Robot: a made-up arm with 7 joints.
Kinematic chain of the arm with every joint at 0, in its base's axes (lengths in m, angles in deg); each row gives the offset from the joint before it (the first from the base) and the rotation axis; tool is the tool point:
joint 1: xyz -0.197 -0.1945 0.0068 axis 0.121 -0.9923 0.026
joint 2: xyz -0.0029 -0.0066 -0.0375 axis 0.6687 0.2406 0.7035
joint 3: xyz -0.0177 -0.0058 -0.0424 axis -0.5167 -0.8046 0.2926
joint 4: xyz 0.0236 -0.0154 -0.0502 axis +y
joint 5: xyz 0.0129 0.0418 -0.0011 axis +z
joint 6: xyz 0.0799 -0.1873 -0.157 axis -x
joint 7: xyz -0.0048 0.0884 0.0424 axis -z
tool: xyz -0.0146 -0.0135 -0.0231
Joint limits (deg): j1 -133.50..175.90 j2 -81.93..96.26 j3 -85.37..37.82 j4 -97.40..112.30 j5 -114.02..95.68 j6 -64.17..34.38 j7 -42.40..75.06
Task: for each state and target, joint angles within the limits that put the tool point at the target. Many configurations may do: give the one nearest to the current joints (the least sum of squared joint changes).
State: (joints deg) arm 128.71 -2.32 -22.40 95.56 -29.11 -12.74 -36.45
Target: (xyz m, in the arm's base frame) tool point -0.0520 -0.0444 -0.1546
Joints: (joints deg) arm 104.04 -20.17 -70.25 81.21 20.30 12.54 -42.40
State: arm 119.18 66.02 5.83 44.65 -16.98 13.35 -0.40
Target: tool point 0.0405 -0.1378 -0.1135
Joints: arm 88.08 83.46 0.47 48.52 -24.05 -3.60 6.95
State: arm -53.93 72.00 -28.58 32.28 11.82 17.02 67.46
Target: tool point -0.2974 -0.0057 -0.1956
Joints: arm -23.16 69.99 7.91 -1.08 23.53 12.86 67.66
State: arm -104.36 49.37 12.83 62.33 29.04 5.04 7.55
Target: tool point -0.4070 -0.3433 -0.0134
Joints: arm -90.78 13.31 37.82 65.16 -0.76 -18.63 9.29
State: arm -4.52 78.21 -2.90 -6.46 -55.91 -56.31 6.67
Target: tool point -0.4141 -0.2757 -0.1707
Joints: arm -35.14 29.27 -9.33 -25.21 -57.32 -64.17 -19.54
